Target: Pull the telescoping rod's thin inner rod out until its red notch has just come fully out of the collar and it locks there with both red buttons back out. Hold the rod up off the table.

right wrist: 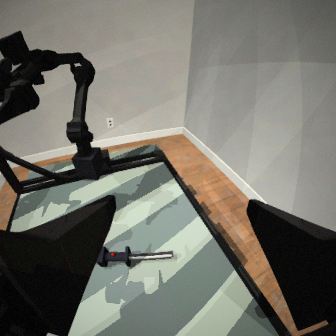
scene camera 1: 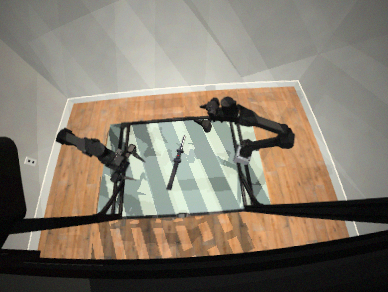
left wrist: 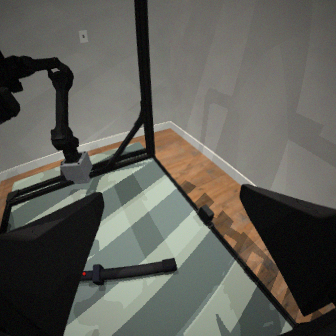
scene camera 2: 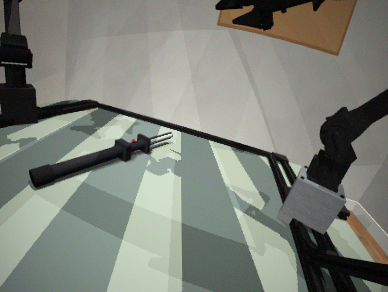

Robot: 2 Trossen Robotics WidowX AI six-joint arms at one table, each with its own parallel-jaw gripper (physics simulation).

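Observation:
The telescoping rod's black outer tube (scene camera 1: 172, 176) (scene camera 2: 87, 162) (left wrist: 132, 271) lies on the table. Its dark collar (scene camera 2: 134, 145) (right wrist: 120, 256) has flanges, with a red button (scene camera 2: 133, 140) (left wrist: 84, 274) (right wrist: 112, 254) showing and some red on the underside in scene camera 2. A short stretch of the thin silvery inner rod (scene camera 2: 162, 136) (right wrist: 152, 256) sticks out beyond the collar; no red notch shows on it. My left gripper (scene camera 1: 138, 170) (left wrist: 173, 195) is open and empty, left of the rod in scene camera 1. My right gripper (scene camera 1: 198, 113) (scene camera 2: 225, 14) (right wrist: 183, 204) is open and empty, raised near the table's far edge.
The striped pale green table top (scene camera 1: 210, 200) (scene camera 2: 215, 250) is edged by a black frame (scene camera 1: 165, 120) (scene camera 2: 185, 131). Black posts and beams stand at its sides. The right arm's grey base block (scene camera 1: 242, 158) (scene camera 2: 314, 200) (left wrist: 76, 168) sits at the right edge in scene camera 1.

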